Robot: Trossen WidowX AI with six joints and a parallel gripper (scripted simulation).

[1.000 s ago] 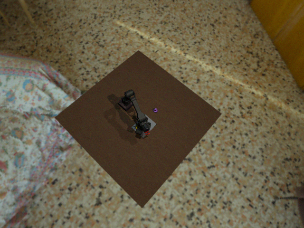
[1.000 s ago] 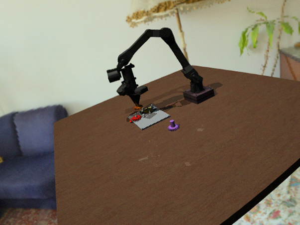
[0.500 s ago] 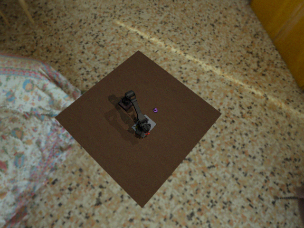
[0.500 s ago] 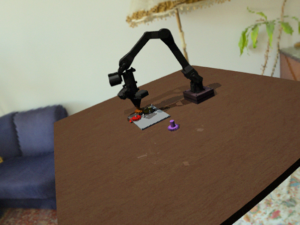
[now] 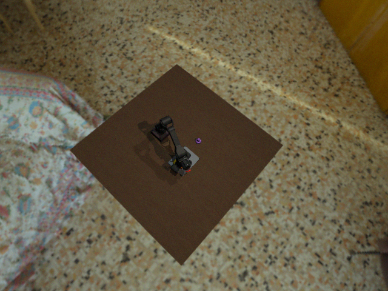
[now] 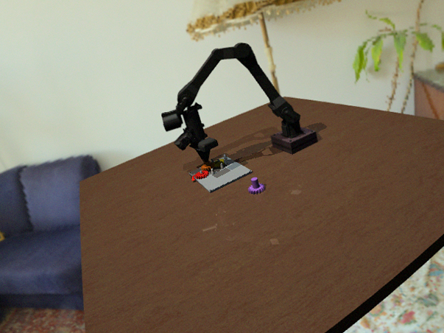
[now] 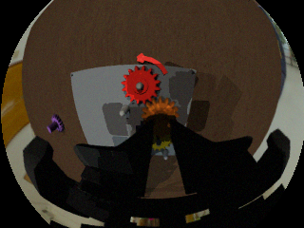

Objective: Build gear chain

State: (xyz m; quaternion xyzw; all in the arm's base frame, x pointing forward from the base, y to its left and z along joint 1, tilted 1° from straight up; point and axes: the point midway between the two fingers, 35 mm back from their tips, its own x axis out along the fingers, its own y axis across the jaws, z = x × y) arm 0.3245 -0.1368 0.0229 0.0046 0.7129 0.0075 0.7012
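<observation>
The orange gear lies 1 cm below my gripper tip. From my gripper tip the other things lie so: red gear 4 cm ahead, 3 cm to the left, 3 cm below; yellow gear 5 cm behind, 3 cm below; red arrow 7 cm ahead, 1 cm to the left, 4 cm below.
</observation>
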